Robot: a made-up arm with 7 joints.
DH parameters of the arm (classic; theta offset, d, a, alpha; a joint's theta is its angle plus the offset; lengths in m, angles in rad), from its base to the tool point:
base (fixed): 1.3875 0 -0.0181 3.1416
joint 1: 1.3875 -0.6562 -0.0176 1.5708
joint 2: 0 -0.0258 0.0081 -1.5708
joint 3: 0 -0.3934 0.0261 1.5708
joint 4: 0 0.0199 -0.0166 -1.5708
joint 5: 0 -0.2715 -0.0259 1.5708
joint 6: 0 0.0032 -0.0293 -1.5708
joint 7: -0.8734 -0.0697 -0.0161 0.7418
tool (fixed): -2.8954 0.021 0 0
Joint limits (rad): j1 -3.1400..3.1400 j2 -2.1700..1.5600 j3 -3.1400..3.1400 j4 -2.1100..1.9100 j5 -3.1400..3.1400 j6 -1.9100..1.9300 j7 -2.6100..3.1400
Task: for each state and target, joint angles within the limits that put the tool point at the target. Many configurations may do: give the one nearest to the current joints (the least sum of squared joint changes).
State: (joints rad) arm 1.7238 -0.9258 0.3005 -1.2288 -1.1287 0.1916 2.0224
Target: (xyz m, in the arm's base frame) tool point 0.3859 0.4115 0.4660
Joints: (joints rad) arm 2.1754 -1.4614 0.3830 -0.9801 -1.1251 0.2403 2.0178
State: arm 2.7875 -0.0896 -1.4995 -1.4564 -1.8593 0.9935 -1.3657
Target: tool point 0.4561 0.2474 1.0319
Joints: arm 3.1075 -0.7150 -1.2488 -0.9708 -1.8702 0.9625 -1.3318
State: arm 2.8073 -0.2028 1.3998 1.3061 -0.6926 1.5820 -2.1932
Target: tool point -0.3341 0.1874 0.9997
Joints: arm 2.7674 0.2926 1.2271 1.5001 -0.7055 1.5380 -2.1768
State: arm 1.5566 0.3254 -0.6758 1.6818 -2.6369 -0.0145 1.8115
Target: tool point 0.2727 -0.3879 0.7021
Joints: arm 1.3200 0.7528 -0.6922 1.6890 -2.6394 0.0151 1.8087
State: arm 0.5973 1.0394 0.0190 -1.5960 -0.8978 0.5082 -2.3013
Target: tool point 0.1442 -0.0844 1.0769
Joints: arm 0.5405 1.0759 0.1311 -1.6386 -0.8968 0.5219 -2.3103
